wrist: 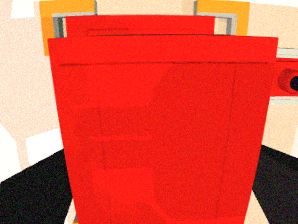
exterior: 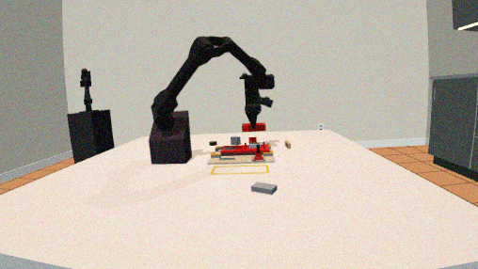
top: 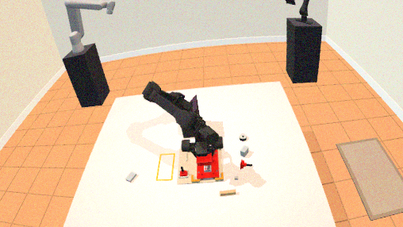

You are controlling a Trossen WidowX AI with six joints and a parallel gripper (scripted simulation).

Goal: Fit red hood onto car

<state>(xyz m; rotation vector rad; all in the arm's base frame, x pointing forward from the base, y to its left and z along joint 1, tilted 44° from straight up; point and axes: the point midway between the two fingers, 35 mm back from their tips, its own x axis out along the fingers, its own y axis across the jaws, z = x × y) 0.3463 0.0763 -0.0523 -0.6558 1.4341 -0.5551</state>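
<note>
The grey engine block is 10 mm to the left of my gripper tip and 90 mm below it. The rest, counted from my gripper tip: orange-cornered jig: 40 mm behind, 20 mm to the right, 100 mm below; red hood: right at my gripper tip; wooden block: 150 mm ahead, 100 mm to the left, 100 mm below.
</note>
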